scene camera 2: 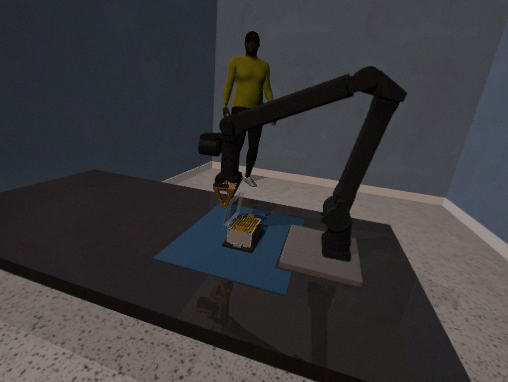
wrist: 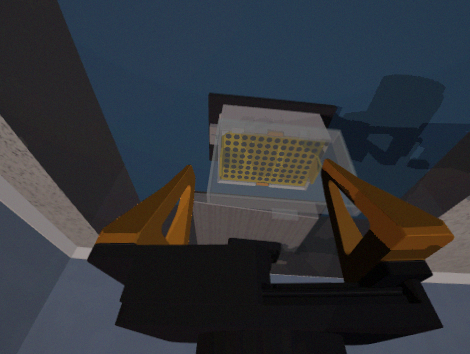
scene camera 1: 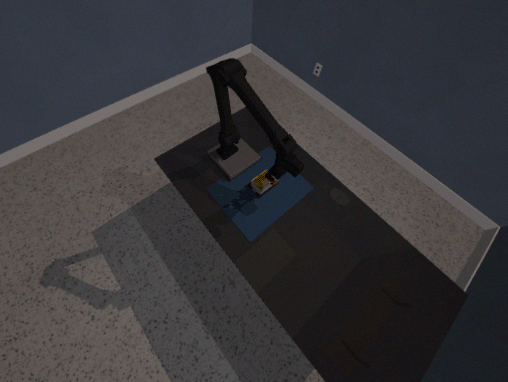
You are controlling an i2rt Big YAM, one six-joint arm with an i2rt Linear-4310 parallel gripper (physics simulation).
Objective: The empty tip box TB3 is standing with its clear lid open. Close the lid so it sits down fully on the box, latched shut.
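The white tip box TB3, with a yellow perforated rack in its top, stands upright on a dark base. Its clear lid is open, steeply raised from the box's far-left edge in scene camera 2 and leaning a little over the box. My gripper is open and empty, pointing down beside the lid's upper part, on the hinge side. In the wrist view the lid shows between and beyond the fingertips; whether they touch it I cannot tell. In scene camera 1 the arm partly hides the lid.
The box's dark base rests on a blue mat on the dark table. The arm's pale mounting plate stands close by the box. A person in a yellow top stands behind the table.
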